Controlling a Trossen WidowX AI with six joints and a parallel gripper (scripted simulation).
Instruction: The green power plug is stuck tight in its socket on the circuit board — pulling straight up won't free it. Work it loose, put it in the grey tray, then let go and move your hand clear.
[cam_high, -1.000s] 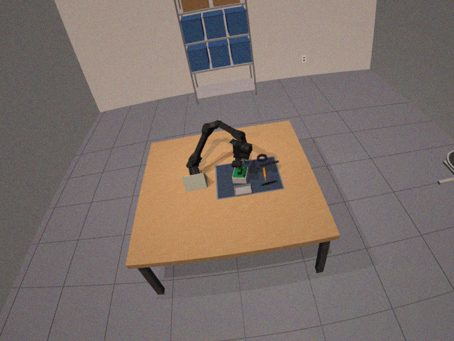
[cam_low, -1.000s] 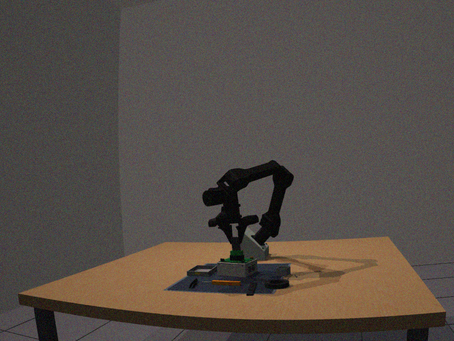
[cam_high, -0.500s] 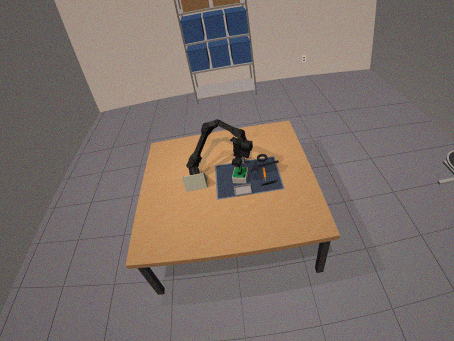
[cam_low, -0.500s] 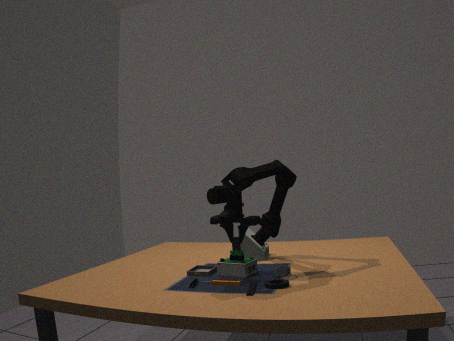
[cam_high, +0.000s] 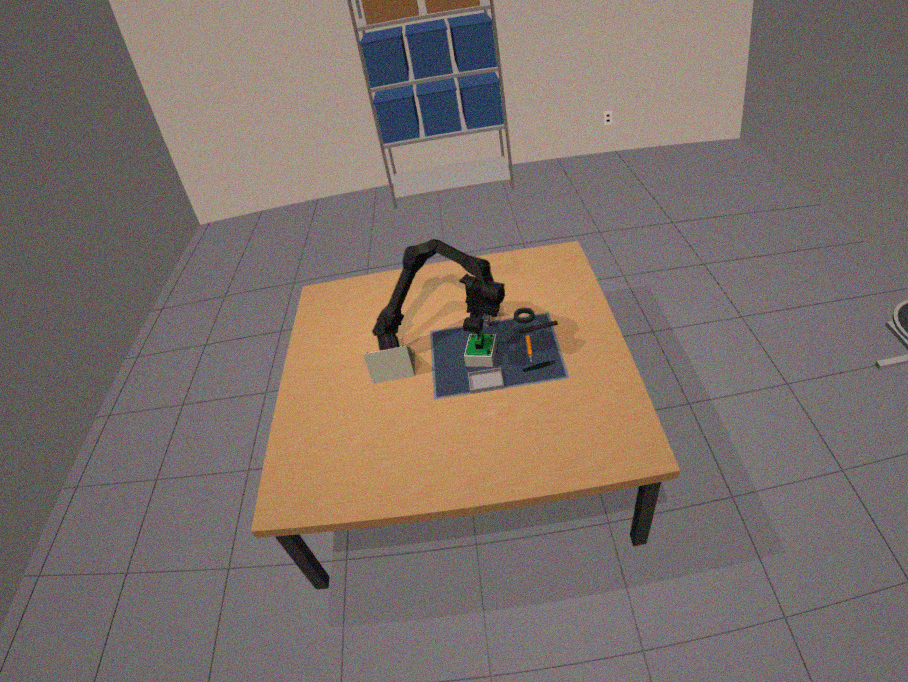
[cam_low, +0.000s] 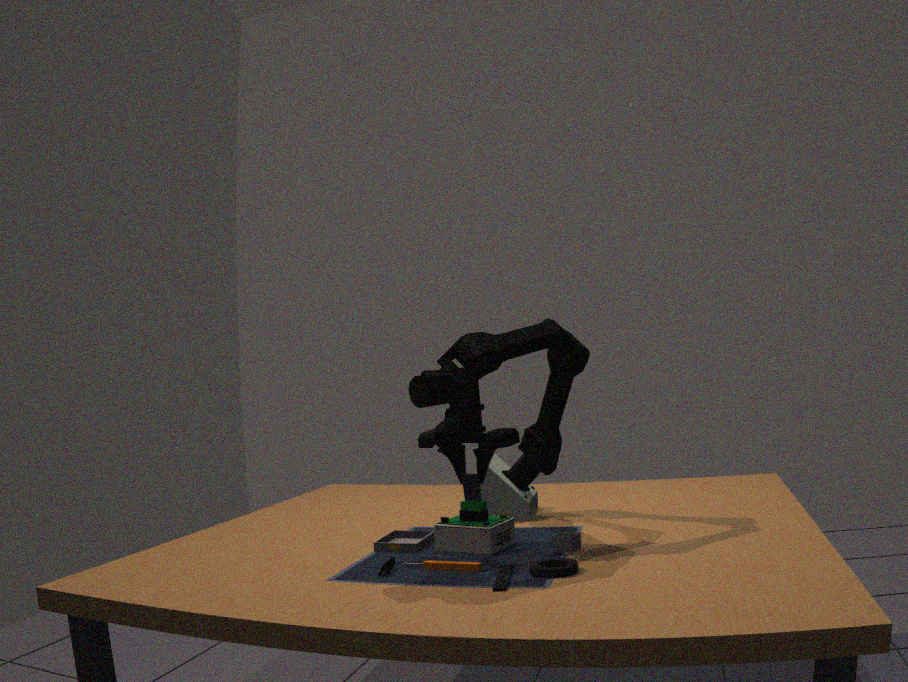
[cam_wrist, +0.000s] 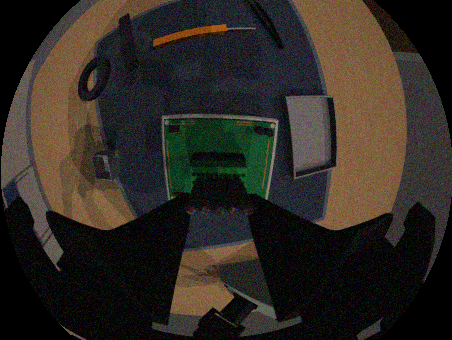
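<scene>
Now: the green power plug 40 mm below my gripper tip. Also, from my gripper tip: dark blue mat (120 mm below, 50 mm ahead, 10 mm to the left); then grey tray (140 mm to the right, 120 mm below, 10 mm ahead); then orange screwdriver (170 mm ahead, 120 mm below, 20 mm to the left).
</scene>
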